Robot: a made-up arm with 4 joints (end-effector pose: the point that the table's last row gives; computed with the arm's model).
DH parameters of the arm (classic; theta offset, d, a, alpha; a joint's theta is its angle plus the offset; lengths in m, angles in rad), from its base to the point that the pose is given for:
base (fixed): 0.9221 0 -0.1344 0
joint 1: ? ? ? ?
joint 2: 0 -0.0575 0.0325 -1.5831
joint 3: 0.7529 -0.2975 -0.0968 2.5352
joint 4: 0 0.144 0.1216 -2.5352
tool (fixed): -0.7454 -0.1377 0 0
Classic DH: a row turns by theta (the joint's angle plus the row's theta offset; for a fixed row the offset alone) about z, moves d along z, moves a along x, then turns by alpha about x.
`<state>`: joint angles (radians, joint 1 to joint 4).
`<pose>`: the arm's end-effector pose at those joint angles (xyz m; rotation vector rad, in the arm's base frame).
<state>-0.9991 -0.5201 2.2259 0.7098</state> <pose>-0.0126 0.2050 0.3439 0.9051 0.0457 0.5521</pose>
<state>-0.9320 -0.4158 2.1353 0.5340</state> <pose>-0.0194 0.1581 0.3048 0.7119 0.0383 0.7057</pose>
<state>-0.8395 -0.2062 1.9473 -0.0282</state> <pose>-0.0162 0.0289 0.2287 0.1986 0.0388 1.1306</pose>
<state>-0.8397 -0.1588 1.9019 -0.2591</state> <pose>-0.0133 -0.0183 0.2098 0.0183 0.0600 1.2814</pose>
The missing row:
joint 1: -0.9296 0.7811 0.01 1.5831
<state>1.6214 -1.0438 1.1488 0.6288</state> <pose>-0.2172 -0.4587 0.3889 -0.2534 1.2793 1.8103</pose>
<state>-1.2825 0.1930 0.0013 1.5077</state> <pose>-0.1252 -0.4126 0.3840 0.1118 -1.3000 -2.3154</pose>
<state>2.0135 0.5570 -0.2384 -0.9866</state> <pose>-0.1909 0.1627 0.2603 -0.2317 -0.5719 2.4196</pose>
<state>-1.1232 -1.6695 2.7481 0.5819</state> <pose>-0.1354 0.4098 0.8974 2.0697 -0.2368 0.7753</pose>
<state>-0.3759 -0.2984 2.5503 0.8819</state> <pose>-0.1512 0.1700 0.3305 0.8036 0.2851 1.3431</pose>
